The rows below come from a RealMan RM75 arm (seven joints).
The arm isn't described. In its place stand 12 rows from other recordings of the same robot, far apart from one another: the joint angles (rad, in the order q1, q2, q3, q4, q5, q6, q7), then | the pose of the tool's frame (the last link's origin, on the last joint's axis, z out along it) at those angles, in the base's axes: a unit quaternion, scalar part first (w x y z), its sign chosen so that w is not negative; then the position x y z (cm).
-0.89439, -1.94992, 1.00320, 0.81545, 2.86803, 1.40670, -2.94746 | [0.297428, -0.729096, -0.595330, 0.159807, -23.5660, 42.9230, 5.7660]
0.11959, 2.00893, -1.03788, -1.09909, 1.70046, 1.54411, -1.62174 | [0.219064, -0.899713, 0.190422, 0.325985, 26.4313, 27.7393, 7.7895]
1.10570, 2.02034, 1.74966, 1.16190, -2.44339, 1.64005, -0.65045 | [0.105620, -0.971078, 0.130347, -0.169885, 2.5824, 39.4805, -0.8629]
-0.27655, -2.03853, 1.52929, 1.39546, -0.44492, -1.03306, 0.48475 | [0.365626, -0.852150, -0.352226, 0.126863, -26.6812, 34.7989, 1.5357]
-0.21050, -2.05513, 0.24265, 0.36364, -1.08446, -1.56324, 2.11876 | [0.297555, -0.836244, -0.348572, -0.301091, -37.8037, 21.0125, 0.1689]
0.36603, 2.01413, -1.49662, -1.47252, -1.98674, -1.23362, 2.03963 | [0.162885, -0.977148, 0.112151, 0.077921, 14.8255, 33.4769, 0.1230]
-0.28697, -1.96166, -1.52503, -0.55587, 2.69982, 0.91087, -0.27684 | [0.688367, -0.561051, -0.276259, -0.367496, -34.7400, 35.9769, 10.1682]
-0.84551, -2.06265, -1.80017, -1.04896, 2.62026, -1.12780, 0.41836 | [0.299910, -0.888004, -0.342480, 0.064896, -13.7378, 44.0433, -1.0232]
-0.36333, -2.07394, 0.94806, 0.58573, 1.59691, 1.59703, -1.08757 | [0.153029, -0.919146, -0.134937, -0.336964, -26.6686, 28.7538, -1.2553]
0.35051, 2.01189, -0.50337, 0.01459, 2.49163, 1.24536, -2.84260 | [0.724005, -0.552343, 0.306092, 0.277564, 41.4858, 28.2549, 6.8287]
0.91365, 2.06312, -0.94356, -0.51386, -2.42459, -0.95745, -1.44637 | [0.055083, 0.160760, 0.959987, 0.222593, 21.3112, 43.8927, -4.2416]
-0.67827, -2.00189, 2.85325, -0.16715, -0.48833, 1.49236, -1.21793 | [0.149192, -0.865998, -0.329810, -0.344986, -27.2848, 33.4995, -2.5884]
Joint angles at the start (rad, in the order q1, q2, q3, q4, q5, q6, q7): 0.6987 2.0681 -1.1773 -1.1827 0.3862 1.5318 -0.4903
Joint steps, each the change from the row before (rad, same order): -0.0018 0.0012 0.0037 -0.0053 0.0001 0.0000 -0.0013; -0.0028 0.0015 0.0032 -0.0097 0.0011 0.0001 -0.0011; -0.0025 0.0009 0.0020 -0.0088 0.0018 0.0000 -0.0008; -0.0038 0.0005 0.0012 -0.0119 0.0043 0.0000 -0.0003; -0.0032 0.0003 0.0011 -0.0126 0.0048 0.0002 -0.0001; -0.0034 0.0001 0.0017 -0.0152 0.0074 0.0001 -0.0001; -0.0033 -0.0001 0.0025 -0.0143 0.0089 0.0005 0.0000; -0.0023 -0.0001 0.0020 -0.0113 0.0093 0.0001 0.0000
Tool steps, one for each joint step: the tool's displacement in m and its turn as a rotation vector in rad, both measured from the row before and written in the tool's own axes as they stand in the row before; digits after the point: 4 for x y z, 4 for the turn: -0.0001 -0.0003 -0.0008 0.0003 -0.0051 0.0013; -0.0005 -0.0001 -0.0014 0.0009 -0.0083 0.0002; -0.0006 0.0000 -0.0013 0.0008 -0.0076 -0.0003; -0.0007 0.0001 -0.0018 0.0003 -0.0103 -0.0005; -0.0011 0.0002 -0.0020 0.0004 -0.0112 -0.0012; -0.0016 0.0004 -0.0026 -0.0006 -0.0148 -0.0014; -0.0015 0.0004 -0.0026 -0.0023 -0.0148 -0.0004; -0.0015 0.0006 -0.0021 -0.0036 -0.0132 -0.0006
